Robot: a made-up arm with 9 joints. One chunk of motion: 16 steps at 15 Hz.
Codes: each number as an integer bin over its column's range. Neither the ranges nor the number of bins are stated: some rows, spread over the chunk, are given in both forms.
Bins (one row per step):
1: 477 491 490 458 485 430 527 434 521
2: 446 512 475 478 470 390 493 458 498
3: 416 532 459 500 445 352 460 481 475
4: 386 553 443 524 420 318 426 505 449
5: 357 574 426 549 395 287 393 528 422
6: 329 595 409 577 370 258 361 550 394
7: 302 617 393 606 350 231 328 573 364
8: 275 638 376 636 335 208 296 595 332
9: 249 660 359 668 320 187 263 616 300
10: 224 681 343 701 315 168 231 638 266
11: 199 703 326 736 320 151 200 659 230
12: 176 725 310 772 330 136 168 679 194
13: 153 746 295 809 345 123 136 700 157
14: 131 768 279 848 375 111 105 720 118
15: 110 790 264 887 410 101 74 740 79
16: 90 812 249 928 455 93 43 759 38
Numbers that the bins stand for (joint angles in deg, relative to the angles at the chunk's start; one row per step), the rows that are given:
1: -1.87 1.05 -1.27 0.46 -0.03 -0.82 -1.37 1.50 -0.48
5: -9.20 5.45 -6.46 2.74 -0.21 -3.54 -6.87 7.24 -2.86
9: -15.80 10.02 -11.89 5.72 -0.36 -5.44 -12.21 12.61 -5.79
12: -20.25 13.46 -15.86 8.32 -0.34 -6.41 -16.11 16.46 -8.34
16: -25.50 18.08 -20.81 12.22 -0.09 -7.23 -21.24 21.35 -12.09
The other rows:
2: -3.77 2.16 -2.49 0.96 -0.06 -1.58 -2.77 2.97 -1.04
3: -5.60 3.22 -3.78 1.51 -0.11 -2.31 -4.12 4.37 -1.59
4: -7.43 4.34 -5.08 2.11 -0.16 -2.95 -5.52 5.84 -2.21
6: -10.91 6.57 -7.84 3.44 -0.26 -4.09 -8.18 8.58 -3.53
7: -12.56 7.73 -9.14 4.17 -0.30 -4.61 -9.54 9.99 -4.26
8: -14.21 8.85 -10.51 4.92 -0.33 -5.04 -10.85 11.33 -5.02
10: -17.32 11.13 -13.19 6.54 -0.37 -5.80 -13.52 13.96 -6.61
11: -18.85 12.30 -14.57 7.42 -0.36 -6.13 -14.79 15.24 -7.47
13: -21.66 14.58 -17.08 9.25 -0.31 -6.66 -17.42 17.74 -9.23
14: -23.00 15.74 -18.38 10.22 -0.25 -6.89 -18.69 18.96 -10.17
15: -24.28 16.91 -19.59 11.20 -0.18 -7.08 -19.96 20.19 -11.10

